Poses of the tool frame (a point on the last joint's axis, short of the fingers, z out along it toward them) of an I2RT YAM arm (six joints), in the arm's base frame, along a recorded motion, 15 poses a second.
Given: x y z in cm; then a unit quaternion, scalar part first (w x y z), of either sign.
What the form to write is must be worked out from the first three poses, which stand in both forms.
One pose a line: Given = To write
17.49, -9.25, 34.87, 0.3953, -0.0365, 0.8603, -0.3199 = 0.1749, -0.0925, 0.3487, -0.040, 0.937, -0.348, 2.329
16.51, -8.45, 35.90, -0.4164, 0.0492, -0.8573, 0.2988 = 0.1651, -0.0845, 0.3590, -0.054, 0.943, -0.329, 2.283
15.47, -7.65, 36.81, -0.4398, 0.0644, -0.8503, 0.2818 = 0.1547, -0.0765, 0.3681, -0.072, 0.947, -0.314, 2.231
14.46, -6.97, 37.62, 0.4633, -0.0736, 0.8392, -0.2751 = 0.1446, -0.0697, 0.3762, -0.083, 0.947, -0.310, 2.178
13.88, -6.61, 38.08, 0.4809, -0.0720, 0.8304, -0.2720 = 0.1388, -0.0661, 0.3808, -0.082, 0.947, -0.310, 2.138
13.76, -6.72, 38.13, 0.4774, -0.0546, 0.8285, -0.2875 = 0.1376, -0.0672, 0.3813, -0.062, 0.943, -0.327, 2.146
